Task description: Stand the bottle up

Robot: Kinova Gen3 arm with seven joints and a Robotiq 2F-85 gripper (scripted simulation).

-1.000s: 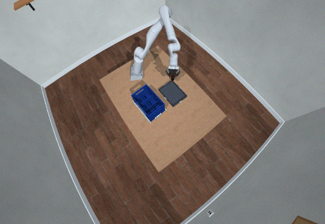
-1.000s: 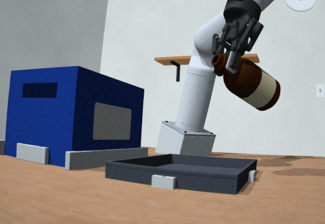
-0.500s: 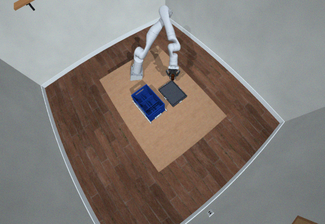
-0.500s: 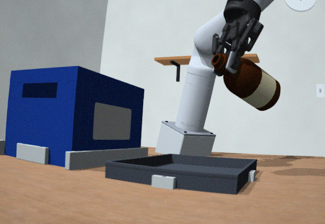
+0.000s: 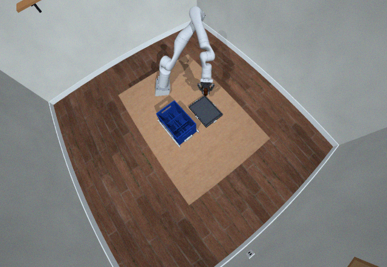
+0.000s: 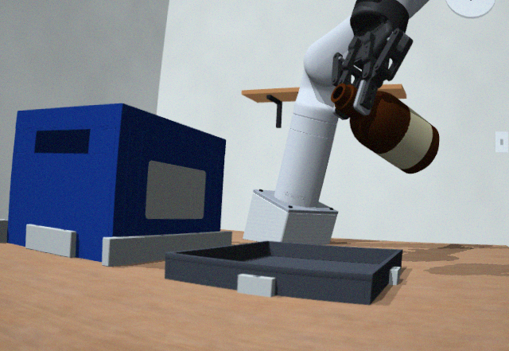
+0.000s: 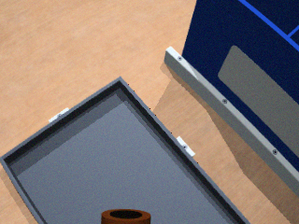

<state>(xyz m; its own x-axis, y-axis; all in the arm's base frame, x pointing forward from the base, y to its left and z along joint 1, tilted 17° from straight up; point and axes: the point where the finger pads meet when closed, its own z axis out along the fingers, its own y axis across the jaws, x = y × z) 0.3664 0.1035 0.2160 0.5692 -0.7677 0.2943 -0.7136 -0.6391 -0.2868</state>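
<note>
Now: hand 30 mm to the right of the brown bottle, 30 mm past it and 20 mm above it. From my hand the other things lie so: blue crate (320 mm to the right, 120 mm below, 10 mm behind); tray (190 mm below, 50 mm ahead, 40 mm to the right).
</note>
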